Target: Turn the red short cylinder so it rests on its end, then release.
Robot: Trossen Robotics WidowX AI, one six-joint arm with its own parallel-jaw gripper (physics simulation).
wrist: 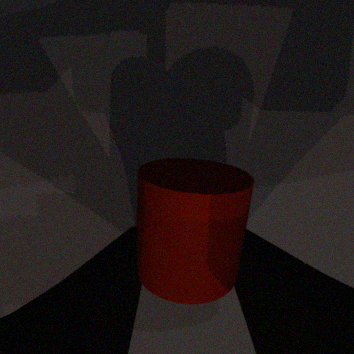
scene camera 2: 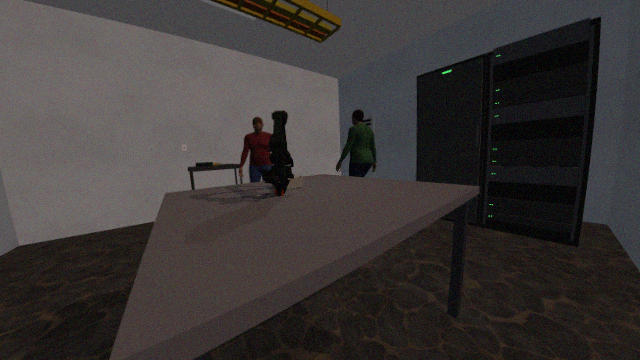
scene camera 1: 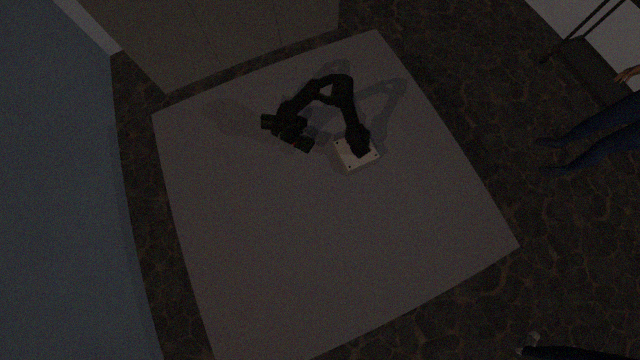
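The red short cylinder (scene camera 1: 293,144) (scene camera 2: 282,191) (wrist: 192,240) is between the fingers of my gripper (scene camera 1: 296,143) (scene camera 2: 279,190) (wrist: 185,236), which is shut on it. In the wrist view the black fingers meet its left and right sides. Its curved side faces the wrist camera, and one dark flat end points toward the top of that view. In the scene views the fingers hide most of it, leaving small red patches low at the table (scene camera 1: 300,250) (scene camera 2: 280,240). Whether it touches the table is hard to tell.
The arm's pale base plate (scene camera 1: 351,162) (scene camera 2: 296,183) is on the table beside the gripper. The arm's dark shadows lie across the tabletop. Two people, one in a red top (scene camera 2: 257,147) and one in a green top (scene camera 2: 361,142), stand beyond the table.
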